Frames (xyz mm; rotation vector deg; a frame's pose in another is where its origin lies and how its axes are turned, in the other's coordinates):
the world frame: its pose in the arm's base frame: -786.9 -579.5 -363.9 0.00 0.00 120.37
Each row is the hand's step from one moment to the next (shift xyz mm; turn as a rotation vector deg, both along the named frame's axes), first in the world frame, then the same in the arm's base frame.
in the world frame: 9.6 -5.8 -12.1 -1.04 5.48 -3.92
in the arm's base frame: 0.2 11.2 -12.1 -4.20 -3.67 -3.92
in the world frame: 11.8 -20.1 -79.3 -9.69 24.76 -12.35
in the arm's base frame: 11.4 20.3 -79.3 -16.46 -20.88 -12.35
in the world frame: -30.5 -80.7 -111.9 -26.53 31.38 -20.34
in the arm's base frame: 85.0 14.5 -111.9 -13.66 -38.75 -20.34
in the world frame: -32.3 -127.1 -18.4 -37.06 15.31 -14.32
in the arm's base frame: 126.0 36.4 -18.4 5.53 -39.72 -14.32
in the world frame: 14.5 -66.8 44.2 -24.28 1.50 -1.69
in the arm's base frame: 50.3 46.3 44.2 10.98 -21.71 -1.69
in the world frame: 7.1 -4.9 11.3 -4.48 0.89 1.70
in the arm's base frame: 0.6 8.6 11.3 1.50 -4.32 1.70
